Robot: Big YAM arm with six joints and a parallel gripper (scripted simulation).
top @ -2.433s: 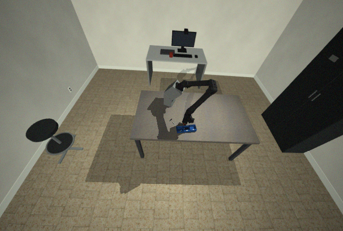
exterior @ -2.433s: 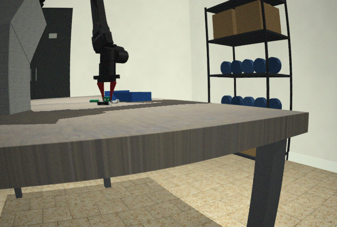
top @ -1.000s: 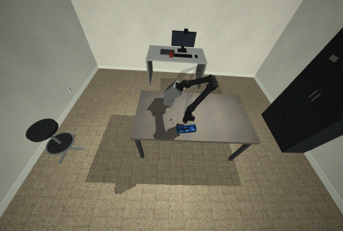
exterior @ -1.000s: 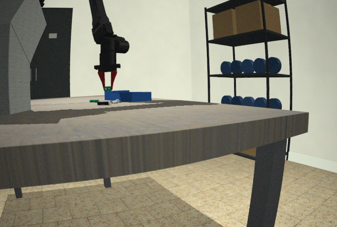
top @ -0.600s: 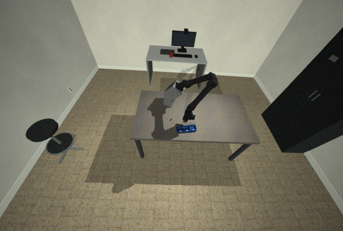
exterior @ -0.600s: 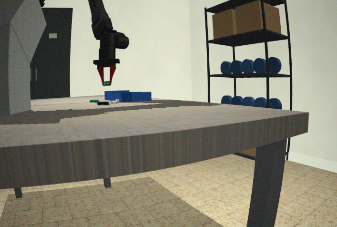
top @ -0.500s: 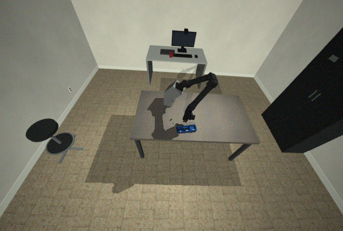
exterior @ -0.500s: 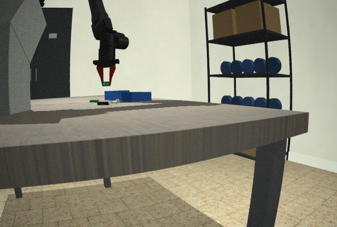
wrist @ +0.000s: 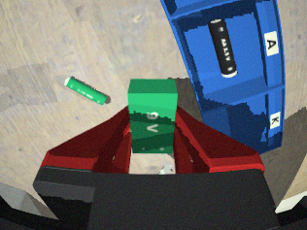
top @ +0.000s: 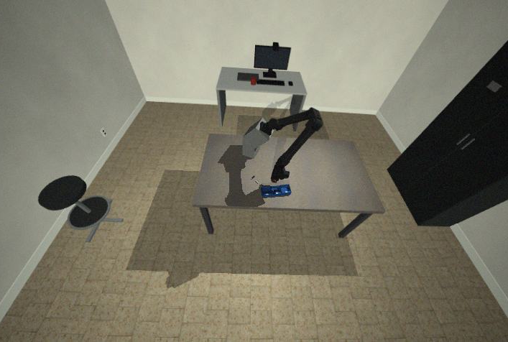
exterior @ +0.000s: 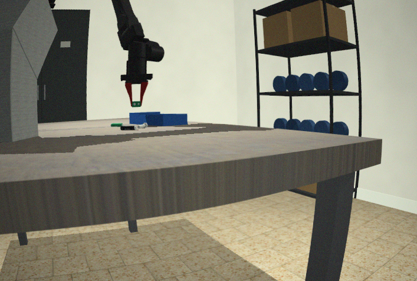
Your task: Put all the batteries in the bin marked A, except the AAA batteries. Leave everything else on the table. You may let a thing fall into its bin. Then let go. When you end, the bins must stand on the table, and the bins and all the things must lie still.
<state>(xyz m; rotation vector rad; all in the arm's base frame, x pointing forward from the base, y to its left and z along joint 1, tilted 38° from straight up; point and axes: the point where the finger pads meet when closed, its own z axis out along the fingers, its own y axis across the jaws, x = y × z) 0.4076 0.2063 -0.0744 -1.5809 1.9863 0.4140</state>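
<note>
My hand is 70 mm short of the blue tray, 50 mm above it and 20 mm to the right of it. Also, from my hand: green 9 V battery: 10 mm to the right; then white bolt: 140 mm to the right, 60 mm below, 10 mm behind; then thin green battery: 70 mm behind, 60 mm below.
</note>
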